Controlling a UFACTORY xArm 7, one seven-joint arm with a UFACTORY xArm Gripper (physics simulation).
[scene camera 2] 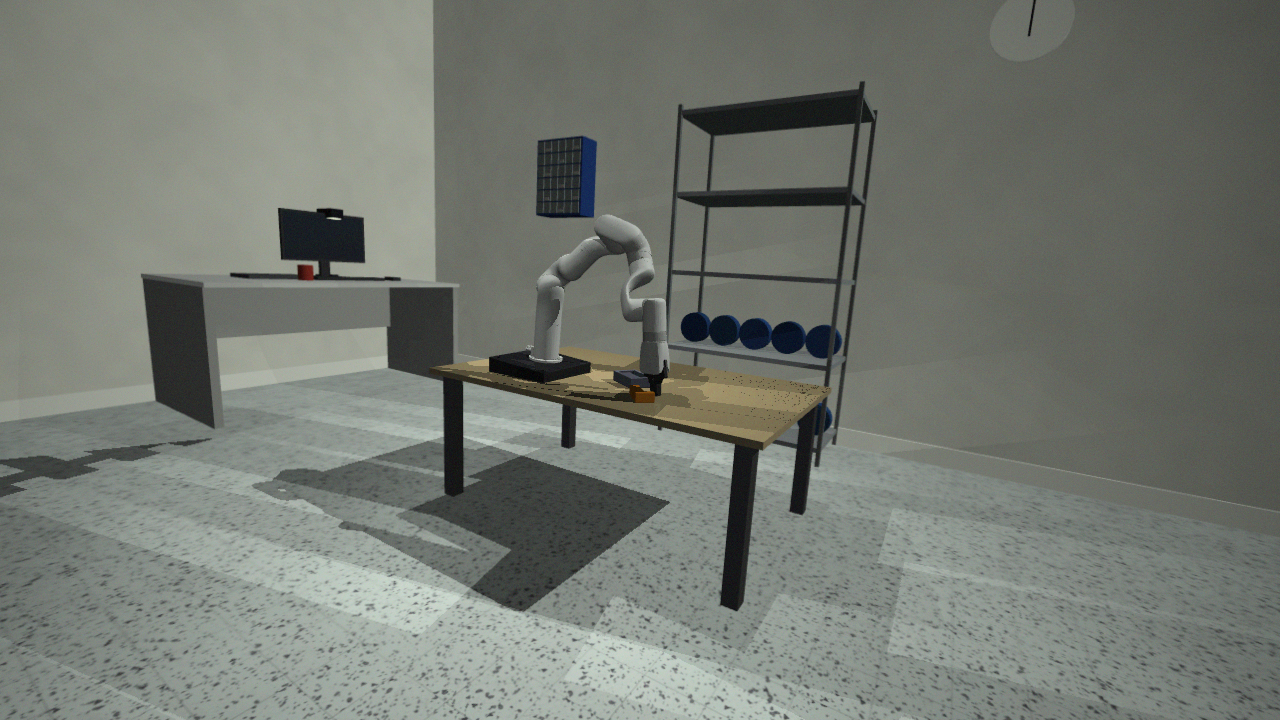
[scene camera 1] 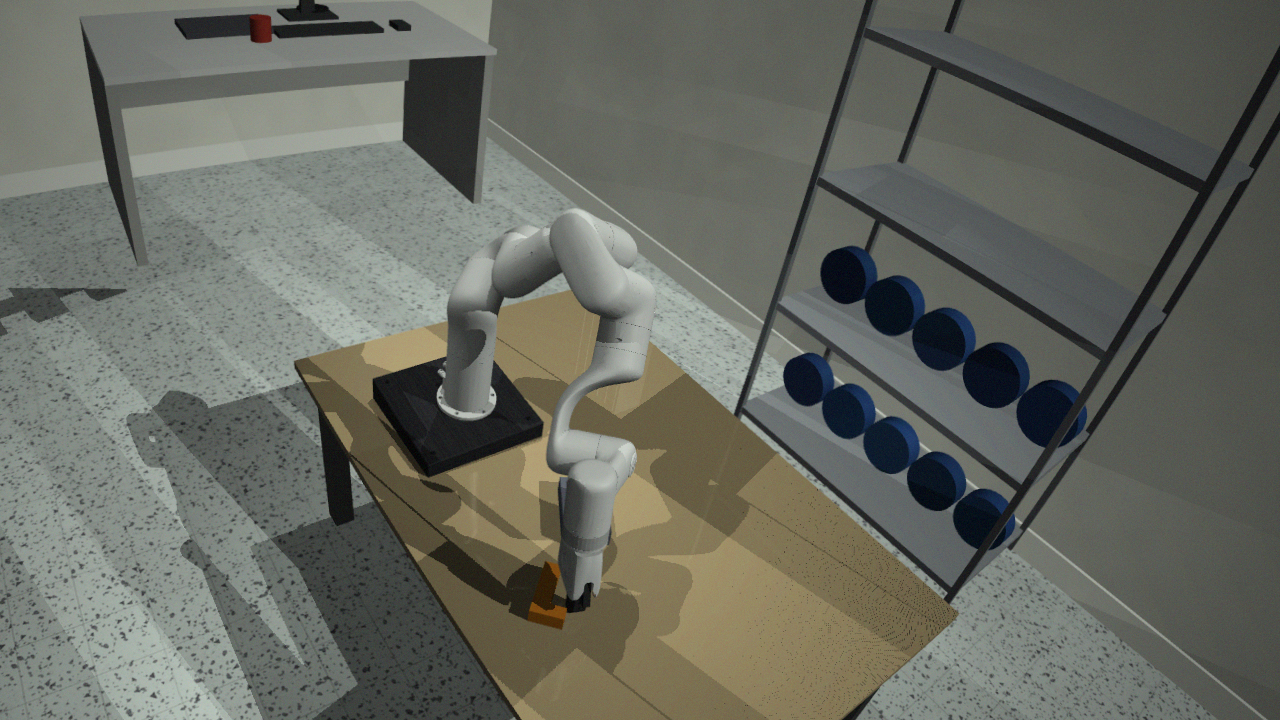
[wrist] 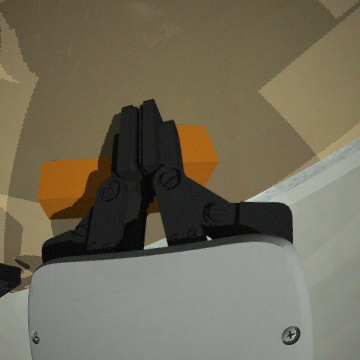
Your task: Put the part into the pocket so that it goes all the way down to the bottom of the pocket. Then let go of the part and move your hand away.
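Note:
The orange L-shaped part lies on the table near its front left edge, outside the pocket. My gripper is shut with nothing between its fingers. It points down low over the table, close beside the part; in the wrist view the fingers cover the part's middle. Whether they touch it I cannot tell. A blue-grey block, which looks like the pocket's body, sits on the table behind the part, toward the arm's base. In scene camera 1 the gripper mostly hides it, and the pocket's opening does not show.
The arm stands on a black base plate at the far left part of the wooden table. A shelf rack with blue discs stands beyond the table. A grey desk stands at the back left.

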